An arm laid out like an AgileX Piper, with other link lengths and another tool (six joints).
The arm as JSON. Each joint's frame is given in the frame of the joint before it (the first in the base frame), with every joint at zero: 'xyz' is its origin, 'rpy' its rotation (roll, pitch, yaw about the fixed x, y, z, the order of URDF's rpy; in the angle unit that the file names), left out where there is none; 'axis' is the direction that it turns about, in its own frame. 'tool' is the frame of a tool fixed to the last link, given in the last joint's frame.
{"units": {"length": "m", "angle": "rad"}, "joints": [
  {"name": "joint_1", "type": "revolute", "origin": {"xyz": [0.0, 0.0, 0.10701]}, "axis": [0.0, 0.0, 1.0]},
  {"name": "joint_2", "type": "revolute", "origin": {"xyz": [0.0, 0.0, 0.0]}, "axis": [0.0, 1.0, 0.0]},
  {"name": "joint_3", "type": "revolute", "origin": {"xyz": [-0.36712, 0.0, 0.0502]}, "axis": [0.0, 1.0, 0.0]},
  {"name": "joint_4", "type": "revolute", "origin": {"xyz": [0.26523, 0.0, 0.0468]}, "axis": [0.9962, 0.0, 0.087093]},
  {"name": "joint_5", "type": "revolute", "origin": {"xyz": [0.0, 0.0, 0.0]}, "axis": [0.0, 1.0, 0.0]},
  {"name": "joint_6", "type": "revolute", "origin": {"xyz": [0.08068, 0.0, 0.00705]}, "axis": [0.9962, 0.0, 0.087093]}
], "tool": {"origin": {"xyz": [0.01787, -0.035, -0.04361], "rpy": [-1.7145, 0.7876, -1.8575]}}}
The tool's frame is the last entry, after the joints.
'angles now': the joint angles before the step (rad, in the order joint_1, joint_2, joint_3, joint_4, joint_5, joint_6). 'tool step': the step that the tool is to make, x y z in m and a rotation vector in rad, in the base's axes. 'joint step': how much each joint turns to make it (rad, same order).
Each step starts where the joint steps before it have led.
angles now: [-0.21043 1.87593 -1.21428 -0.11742 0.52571 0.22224]
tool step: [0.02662 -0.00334 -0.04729 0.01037 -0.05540 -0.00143]
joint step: [0.00001 0.11452 0.00001 0.00203 -0.16677 0.01809]
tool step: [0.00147 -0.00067 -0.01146 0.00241 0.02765 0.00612]
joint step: [-0.00001 0.02738 -0.00001 0.00002 -0.00011 -0.00704]
